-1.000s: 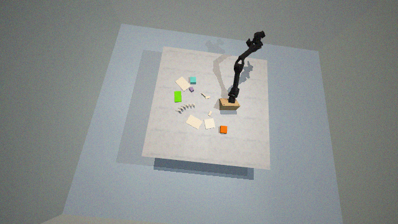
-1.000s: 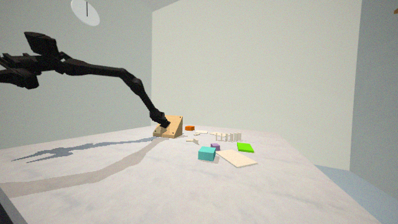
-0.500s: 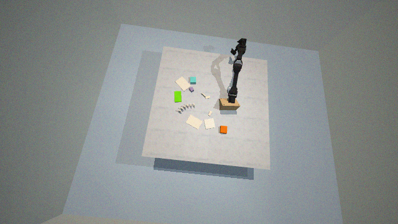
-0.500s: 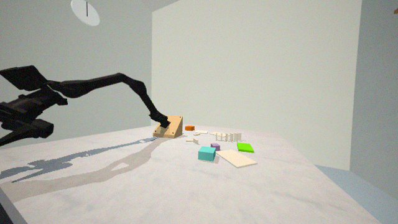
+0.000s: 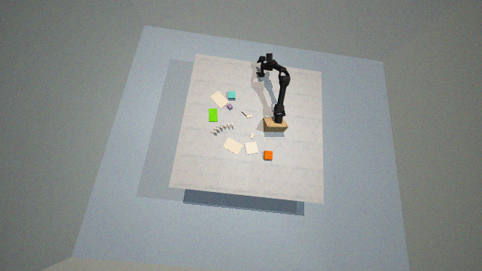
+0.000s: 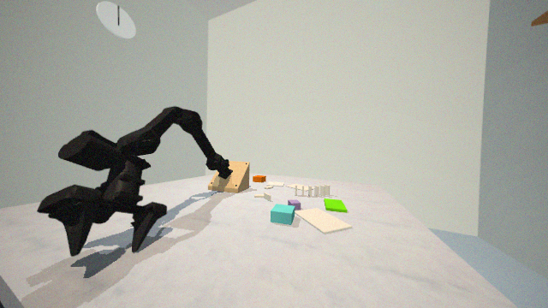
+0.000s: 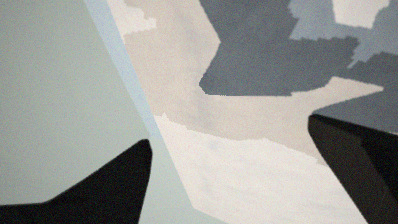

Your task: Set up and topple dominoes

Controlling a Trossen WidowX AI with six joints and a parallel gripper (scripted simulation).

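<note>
Now: the teal block 360 mm to the left of my gripper tip, 170 mm ahead of it and 10 mm below it. From my gripper tip the other things lie so: green tile: 590 mm to the left, 300 mm ahead, 20 mm below; purple cube: 470 mm to the left, 170 mm ahead, 10 mm below; beige card: 420 mm to the left, 280 mm ahead, 20 mm below.
</note>
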